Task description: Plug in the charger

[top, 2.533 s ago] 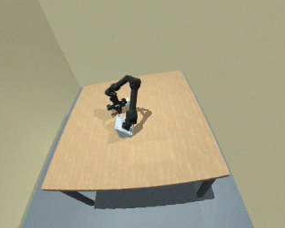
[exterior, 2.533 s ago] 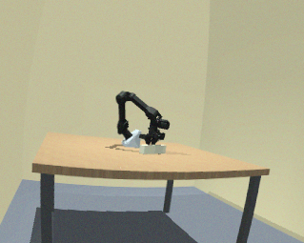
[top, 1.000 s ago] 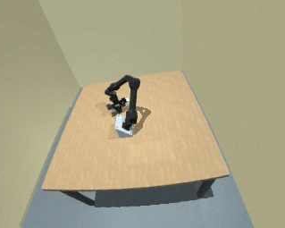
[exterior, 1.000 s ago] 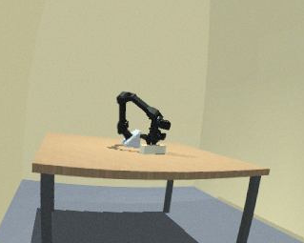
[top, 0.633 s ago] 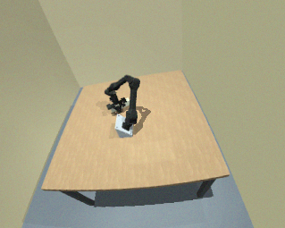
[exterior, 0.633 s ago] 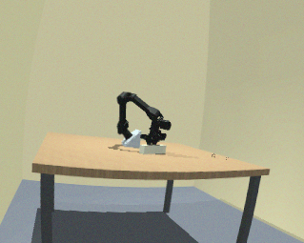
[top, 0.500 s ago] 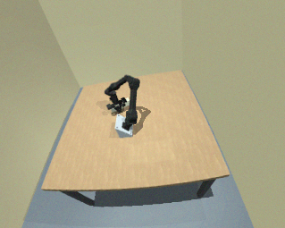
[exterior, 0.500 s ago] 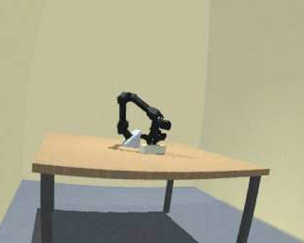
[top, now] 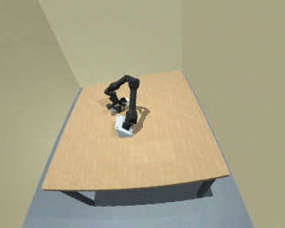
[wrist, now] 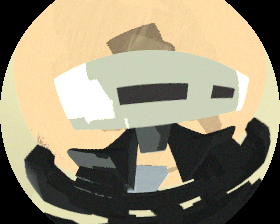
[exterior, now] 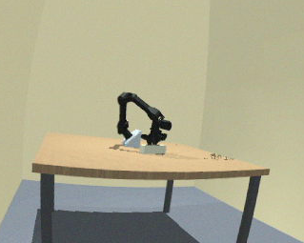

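Right now the dark two-prong charger is 2 cm ahead of my gripper tip, 1 cm to the left of it and 1 cm above it.
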